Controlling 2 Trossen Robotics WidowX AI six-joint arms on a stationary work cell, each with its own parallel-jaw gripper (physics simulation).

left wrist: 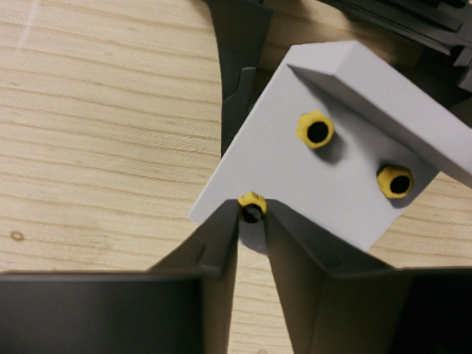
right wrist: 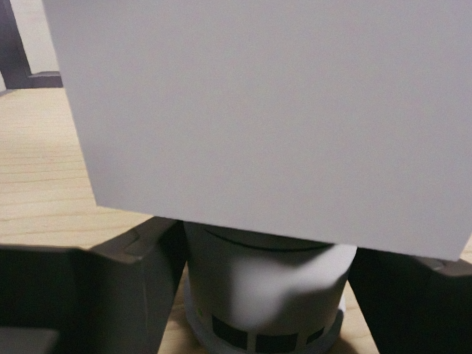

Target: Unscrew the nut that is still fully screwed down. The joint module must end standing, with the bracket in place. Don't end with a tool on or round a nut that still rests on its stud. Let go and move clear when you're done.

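The light grey bracket (left wrist: 270,165) (right wrist: 260,125) lies flat on top of the joint module (right wrist: 270,280), which stands upright. Yellow nuts with black centres show on the bracket in the left wrist view: one nut (left wrist: 315,129) near the raised flange, another nut (left wrist: 395,181) at the right, and a nut (left wrist: 252,198) near the lower corner. My left gripper (left wrist: 250,210) is shut on that lower nut, a fingertip on each side. My right gripper (right wrist: 263,214) is shut on the module's round body just below the bracket. The plate beneath the left gripper's right finger is hidden.
The bracket's raised flange (left wrist: 395,100) runs along its upper right side. A dark finger of the right arm (left wrist: 240,60) reaches beside and under the bracket. The wooden table (left wrist: 100,125) (right wrist: 40,165) lies below. A dark frame (right wrist: 17,55) stands at the back left.
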